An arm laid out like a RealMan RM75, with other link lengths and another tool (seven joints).
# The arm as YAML. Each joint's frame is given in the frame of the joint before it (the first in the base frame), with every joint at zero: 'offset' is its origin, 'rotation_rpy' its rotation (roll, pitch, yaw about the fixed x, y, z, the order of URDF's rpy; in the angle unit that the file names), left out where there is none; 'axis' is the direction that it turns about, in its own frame. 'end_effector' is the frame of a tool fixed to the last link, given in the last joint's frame.
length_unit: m
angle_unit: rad
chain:
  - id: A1
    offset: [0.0, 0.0, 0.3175]
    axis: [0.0, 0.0, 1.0]
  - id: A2
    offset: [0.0, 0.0, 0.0]
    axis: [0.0, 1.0, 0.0]
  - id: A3
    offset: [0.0, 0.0, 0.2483]
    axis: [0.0, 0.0, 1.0]
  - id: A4
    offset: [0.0, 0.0, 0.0]
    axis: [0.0, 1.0, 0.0]
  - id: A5
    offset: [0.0, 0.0, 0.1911]
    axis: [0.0, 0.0, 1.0]
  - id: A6
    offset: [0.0, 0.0, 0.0]
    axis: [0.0, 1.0, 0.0]
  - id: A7
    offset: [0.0, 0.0, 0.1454]
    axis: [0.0, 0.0, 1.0]
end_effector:
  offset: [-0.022, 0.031, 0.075]
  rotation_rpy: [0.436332, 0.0, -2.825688]
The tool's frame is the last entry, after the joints.
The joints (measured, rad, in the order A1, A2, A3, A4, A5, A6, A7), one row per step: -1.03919 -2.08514 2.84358 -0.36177 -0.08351 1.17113 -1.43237; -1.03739 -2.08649 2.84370 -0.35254 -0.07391 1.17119 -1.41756; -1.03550 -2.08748 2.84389 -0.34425 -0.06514 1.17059 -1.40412; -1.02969 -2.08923 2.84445 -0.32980 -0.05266 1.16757 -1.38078; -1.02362 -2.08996 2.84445 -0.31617 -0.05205 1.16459 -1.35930; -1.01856 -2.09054 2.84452 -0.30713 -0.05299 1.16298 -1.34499; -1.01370 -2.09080 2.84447 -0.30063 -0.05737 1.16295 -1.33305; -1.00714 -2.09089 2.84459 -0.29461 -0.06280 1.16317 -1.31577; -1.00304 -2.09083 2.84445 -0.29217 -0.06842 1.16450 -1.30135; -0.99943 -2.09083 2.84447 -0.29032 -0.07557 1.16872 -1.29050; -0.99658 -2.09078 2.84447 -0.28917 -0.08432 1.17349 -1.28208; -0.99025 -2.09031 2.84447 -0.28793 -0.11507 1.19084 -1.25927; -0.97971 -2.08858 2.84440 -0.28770 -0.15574 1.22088 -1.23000; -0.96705 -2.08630 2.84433 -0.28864 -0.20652 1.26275 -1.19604
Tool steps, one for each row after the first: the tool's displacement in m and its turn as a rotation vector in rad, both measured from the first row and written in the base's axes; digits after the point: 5 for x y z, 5 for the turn. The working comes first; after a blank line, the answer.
Tool pose at each row, in the base's axes (x y z in m, rotation vector in rad; the steps are taken from these numbers as rounded here): -0.19786 0.38617 -0.05336 -0.34172 2.90093 -0.08981; -0.19857 0.38260 -0.05631 -0.32167 2.91135 -0.10919; -0.19946 0.37949 -0.05882 -0.30375 2.92101 -0.12573; -0.20177 0.37422 -0.06298 -0.27647 2.93550 -0.15004; -0.20240 0.37093 -0.06600 -0.25304 2.93914 -0.16215; -0.20289 0.36862 -0.06798 -0.23880 2.93989 -0.16940; -0.20298 0.36709 -0.06921 -0.22815 2.93730 -0.17214; -0.20383 0.36546 -0.07024 -0.21296 2.93642 -0.17286; -0.20424 0.36486 -0.07051 -0.19900 2.93575 -0.17055; -0.20378 0.36416 -0.07065 -0.18819 2.93096 -0.16979; -0.20277 0.36387 -0.07054 -0.17978 2.92402 -0.16750; -0.19824 0.36415 -0.06934 -0.15451 2.89859 -0.15666; -0.19251 0.36375 -0.06667 -0.12182 2.86148 -0.14415; -0.18481 0.36320 -0.06236 -0.08042 2.81243 -0.12784

-0.00071 -0.00357 -0.00295 -0.01222 0.00686 -0.01593; -0.00160 -0.00668 -0.00546 -0.02262 0.01358 -0.03009; -0.00391 -0.01195 -0.00962 -0.03780 0.02401 -0.05144; -0.00454 -0.01524 -0.01264 -0.04427 0.02484 -0.06824; -0.00503 -0.01755 -0.01462 -0.04803 0.02401 -0.07831; -0.00512 -0.01908 -0.01585 -0.04881 0.02038 -0.08538; -0.00597 -0.02071 -0.01688 -0.04800 0.01813 -0.09549; -0.00638 -0.02131 -0.01715 -0.04528 0.01633 -0.10458; -0.00592 -0.02201 -0.01729 -0.04354 0.01072 -0.11138; -0.00491 -0.02230 -0.01718 -0.04080 0.00323 -0.11632; -0.00038 -0.02202 -0.01598 -0.02948 -0.02359 -0.13069; 0.00535 -0.02242 -0.01331 -0.01536 -0.06222 -0.14946; 0.01305 -0.02297 -0.00900 0.00327 -0.11268 -0.17368
